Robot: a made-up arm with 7 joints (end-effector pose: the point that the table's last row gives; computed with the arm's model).
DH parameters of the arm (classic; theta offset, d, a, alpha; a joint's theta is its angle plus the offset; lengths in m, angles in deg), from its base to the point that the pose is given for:
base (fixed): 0 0 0 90
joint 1: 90 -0.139 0 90
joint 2: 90 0 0 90
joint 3: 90 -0.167 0 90
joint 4: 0 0 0 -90
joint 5: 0 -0.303 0 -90
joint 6: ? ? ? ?
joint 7: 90 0 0 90
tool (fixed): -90 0 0 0
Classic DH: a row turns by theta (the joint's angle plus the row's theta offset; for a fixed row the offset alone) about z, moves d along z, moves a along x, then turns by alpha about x.
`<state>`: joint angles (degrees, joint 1 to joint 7).
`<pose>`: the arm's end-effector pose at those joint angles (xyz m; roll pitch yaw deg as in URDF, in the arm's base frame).
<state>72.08 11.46 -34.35 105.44 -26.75 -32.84 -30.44</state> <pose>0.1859 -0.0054 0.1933 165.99 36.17 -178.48</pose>
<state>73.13 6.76 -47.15 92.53 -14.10 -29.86 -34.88</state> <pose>0.2307 -0.0633 0.1452 162.52 14.58 171.07</pose>
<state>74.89 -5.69 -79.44 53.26 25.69 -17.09 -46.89</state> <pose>0.3233 -0.1331 -0.0412 153.70 -42.26 -171.28</pose>
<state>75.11 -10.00 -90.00 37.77 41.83 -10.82 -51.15</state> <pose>0.3558 -0.1144 -0.0946 139.02 -53.59 -143.52</pose>
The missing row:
joint 6: -90 0 0 90
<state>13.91 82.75 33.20 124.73 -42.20 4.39 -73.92</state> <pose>0.1696 0.1506 0.1821 -127.93 39.23 -73.04</pose>
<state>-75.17 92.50 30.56 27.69 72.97 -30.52 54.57</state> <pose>0.1185 0.5708 -0.0940 33.99 -36.07 -47.61</pose>
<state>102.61 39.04 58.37 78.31 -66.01 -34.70 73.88</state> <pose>-0.0161 0.4791 0.1558 135.38 -24.20 -85.01</pose>
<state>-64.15 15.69 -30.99 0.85 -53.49 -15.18 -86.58</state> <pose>-0.4061 0.2639 -0.2010 24.67 4.59 -87.70</pose>
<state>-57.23 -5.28 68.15 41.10 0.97 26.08 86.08</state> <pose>-0.3052 0.2867 -0.2846 -35.24 11.28 70.09</pose>
